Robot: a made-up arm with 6 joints.
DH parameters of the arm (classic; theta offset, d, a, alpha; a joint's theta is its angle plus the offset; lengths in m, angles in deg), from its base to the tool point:
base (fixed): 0 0 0 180
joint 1: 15.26 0 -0.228 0
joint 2: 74.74 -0.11 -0.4 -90
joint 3: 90 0.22 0.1 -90
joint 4: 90 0.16 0.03 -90
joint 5: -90 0.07 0.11 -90
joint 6: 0 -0.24 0.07 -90
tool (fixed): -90 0.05 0 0
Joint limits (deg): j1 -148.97..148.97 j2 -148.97..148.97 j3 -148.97..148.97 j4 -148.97..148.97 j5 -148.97..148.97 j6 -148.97..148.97
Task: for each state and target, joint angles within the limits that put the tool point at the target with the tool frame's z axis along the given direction. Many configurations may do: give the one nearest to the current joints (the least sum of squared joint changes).
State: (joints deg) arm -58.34 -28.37 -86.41 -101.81 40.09 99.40
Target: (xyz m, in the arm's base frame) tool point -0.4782 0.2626 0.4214 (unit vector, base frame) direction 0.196 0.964 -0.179
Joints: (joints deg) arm -1.88 -7.53 -121.11 -74.42 42.46 121.64
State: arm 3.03 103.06 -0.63 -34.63 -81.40 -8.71
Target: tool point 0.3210 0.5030 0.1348 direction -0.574 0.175 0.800
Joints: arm 14.22 81.46 -19.87 -26.27 -48.33 25.06
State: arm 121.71 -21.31 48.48 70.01 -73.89 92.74
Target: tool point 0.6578 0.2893 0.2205 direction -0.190 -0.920 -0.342
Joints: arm 121.32 -25.04 78.39 25.96 -109.24 74.33
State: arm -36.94 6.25 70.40 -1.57 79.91 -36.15
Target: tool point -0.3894 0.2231 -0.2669 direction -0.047 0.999 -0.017
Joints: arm -48.13 14.04 95.06 1.56 96.68 -30.06
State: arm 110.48 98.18 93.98 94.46 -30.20 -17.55
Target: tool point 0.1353 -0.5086 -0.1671 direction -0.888 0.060 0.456
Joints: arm 86.02 109.67 103.56 72.47 -21.88 31.58
